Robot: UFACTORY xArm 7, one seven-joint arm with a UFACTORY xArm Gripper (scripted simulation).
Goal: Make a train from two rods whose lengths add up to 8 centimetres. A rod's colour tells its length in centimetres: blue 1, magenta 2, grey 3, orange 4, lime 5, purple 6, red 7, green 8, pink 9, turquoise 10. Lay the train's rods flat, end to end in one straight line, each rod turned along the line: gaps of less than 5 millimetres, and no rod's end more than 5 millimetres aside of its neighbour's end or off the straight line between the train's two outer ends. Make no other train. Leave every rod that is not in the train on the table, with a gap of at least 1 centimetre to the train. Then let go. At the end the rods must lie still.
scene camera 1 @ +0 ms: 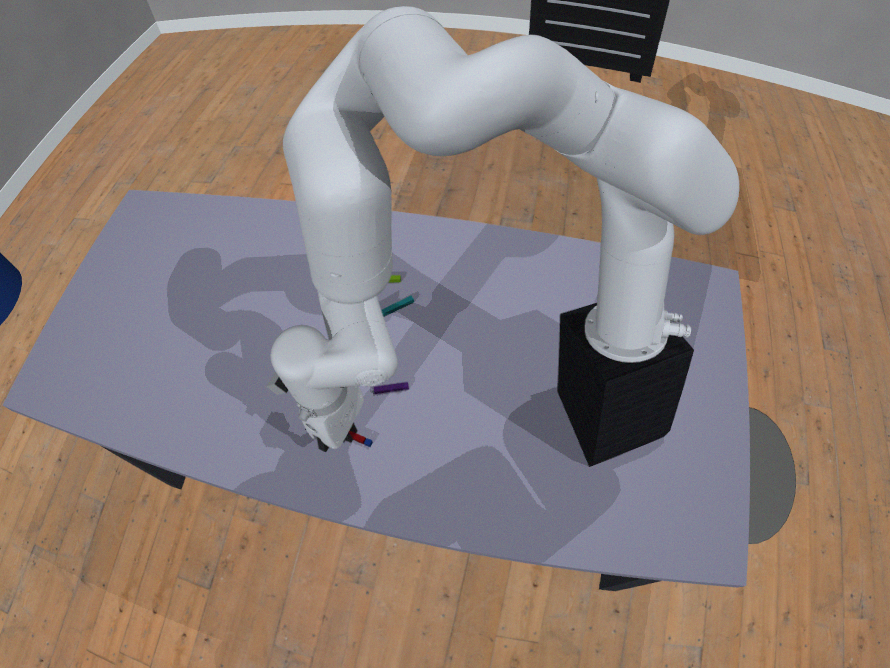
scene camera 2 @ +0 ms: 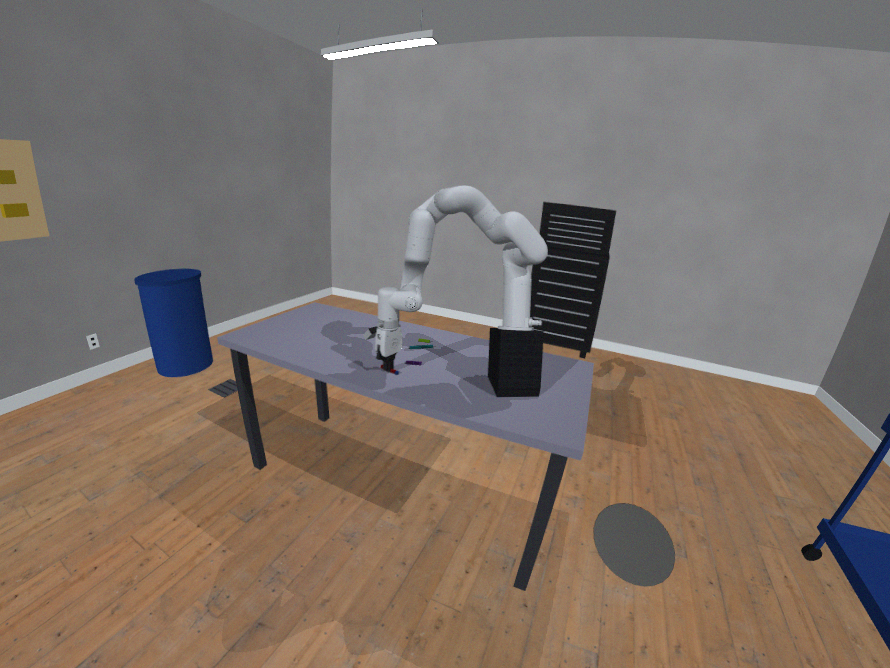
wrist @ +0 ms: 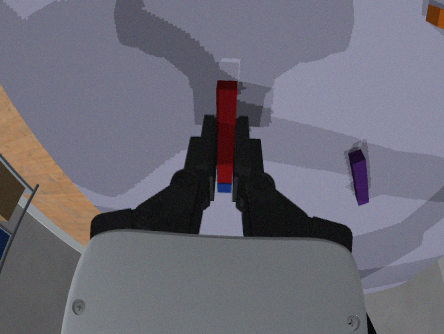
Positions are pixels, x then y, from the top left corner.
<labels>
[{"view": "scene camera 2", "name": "my gripper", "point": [388,369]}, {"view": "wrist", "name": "my gripper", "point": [225,134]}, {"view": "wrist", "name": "red rod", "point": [226,91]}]
</labels>
